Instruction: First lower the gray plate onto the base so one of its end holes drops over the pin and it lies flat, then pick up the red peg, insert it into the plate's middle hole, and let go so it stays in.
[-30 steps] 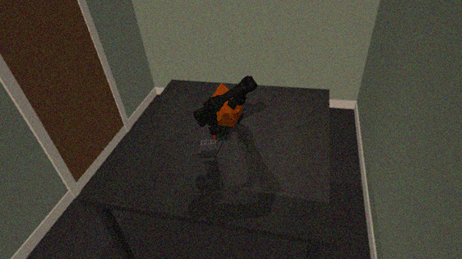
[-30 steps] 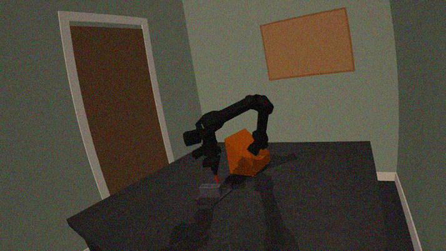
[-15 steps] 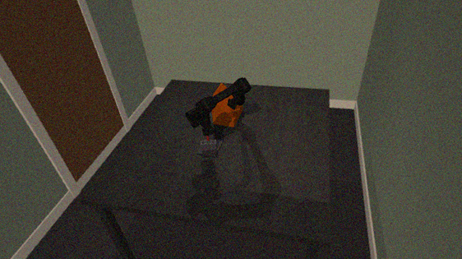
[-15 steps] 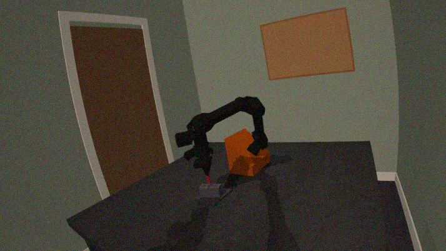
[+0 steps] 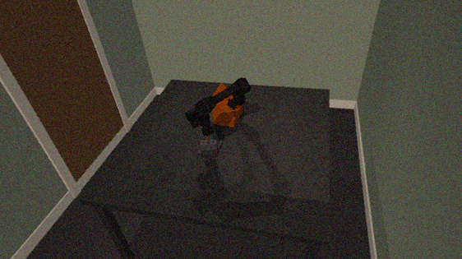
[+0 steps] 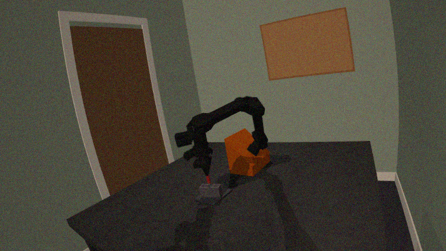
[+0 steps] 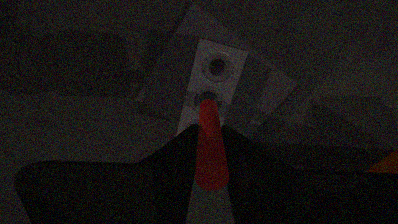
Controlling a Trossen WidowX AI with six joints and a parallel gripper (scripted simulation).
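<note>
Right now the gray plate is 7 cm below my gripper tip. Round my gripper tip: red peg: right at my gripper tip; then dark base: 11 cm below, 2 cm to the left, 1 cm behind.
</note>
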